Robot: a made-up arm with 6 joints. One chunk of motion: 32 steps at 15 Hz.
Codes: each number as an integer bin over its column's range. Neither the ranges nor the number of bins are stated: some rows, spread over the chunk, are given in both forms.
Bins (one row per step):
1: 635 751 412 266 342 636
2: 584 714 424 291 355 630
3: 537 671 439 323 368 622
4: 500 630 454 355 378 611
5: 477 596 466 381 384 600
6: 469 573 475 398 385 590
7: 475 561 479 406 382 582
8: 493 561 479 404 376 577
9: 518 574 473 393 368 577
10: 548 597 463 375 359 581
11: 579 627 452 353 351 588
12: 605 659 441 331 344 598
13: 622 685 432 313 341 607
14: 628 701 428 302 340 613
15: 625 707 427 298 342 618
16: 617 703 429 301 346 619
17: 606 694 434 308 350 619
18: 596 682 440 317 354 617
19: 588 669 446 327 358 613
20: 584 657 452 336 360 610
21: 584 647 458 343 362 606
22: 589 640 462 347 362 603
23: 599 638 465 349 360 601
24: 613 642 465 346 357 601
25: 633 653 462 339 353 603
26: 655 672 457 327 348 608
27: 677 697 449 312 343 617
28: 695 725 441 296 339 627
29: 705 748 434 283 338 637
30: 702 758 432 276 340 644
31: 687 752 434 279 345 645
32: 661 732 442 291 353 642
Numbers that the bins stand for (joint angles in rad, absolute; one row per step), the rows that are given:
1: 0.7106 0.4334 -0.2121 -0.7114 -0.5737 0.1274
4: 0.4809 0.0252 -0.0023 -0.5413 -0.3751 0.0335
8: 0.4689 -0.2075 0.1226 -0.4476 -0.3862 -0.0941
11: 0.6153 0.0151 -0.0123 -0.5451 -0.5241 -0.0528
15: 0.6936 0.2850 -0.1371 -0.6503 -0.5737 0.0598
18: 0.6442 0.2006 -0.0722 -0.6139 -0.5075 0.0561
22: 0.6323 0.0590 0.0377 -0.5566 -0.4634 0.0035
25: 0.7072 0.1028 0.0377 -0.5719 -0.5130 0.0035
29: 0.8297 0.4233 -0.1022 -0.6789 -0.5958 0.1311
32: 0.7548 0.3693 -0.0622 -0.6636 -0.5130 0.1499
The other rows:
2: 0.6238 0.3086 -0.1521 -0.6636 -0.5020 0.1049
3: 0.5438 0.1635 -0.0772 -0.6025 -0.4303 0.0748
5: 0.4417 -0.0895 0.0577 -0.4916 -0.3420 -0.0077
6: 0.4281 -0.1671 0.1026 -0.4591 -0.3365 -0.0453
7: 0.4383 -0.2075 0.1226 -0.4438 -0.3531 -0.0753
9: 0.5115 -0.1637 0.0926 -0.4686 -0.4303 -0.0941
10: 0.5625 -0.0861 0.0427 -0.5030 -0.4799 -0.0791
12: 0.6595 0.1231 -0.0672 -0.5872 -0.5627 -0.0153
13: 0.6885 0.2108 -0.1122 -0.6216 -0.5792 0.0185
14: 0.6987 0.2647 -0.1321 -0.6426 -0.5847 0.0411
16: 0.6799 0.2715 -0.1271 -0.6445 -0.5516 0.0636
17: 0.6612 0.2411 -0.1022 -0.6311 -0.5296 0.0636
19: 0.6306 0.1568 -0.0422 -0.5948 -0.4854 0.0411
20: 0.6238 0.1163 -0.0123 -0.5776 -0.4744 0.0298
21: 0.6238 0.0826 0.0177 -0.5642 -0.4634 0.0148
23: 0.6493 0.0522 0.0527 -0.5527 -0.4744 -0.0040
24: 0.6731 0.0657 0.0527 -0.5585 -0.4910 -0.0040
26: 0.7446 0.1669 0.0127 -0.5948 -0.5406 0.0223
27: 0.7821 0.2512 -0.0272 -0.6235 -0.5682 0.0561
28: 0.8127 0.3457 -0.0672 -0.6541 -0.5902 0.0936
30: 0.8246 0.4570 -0.1122 -0.6923 -0.5847 0.1574
31: 0.7991 0.4368 -0.1022 -0.6866 -0.5571 0.1612

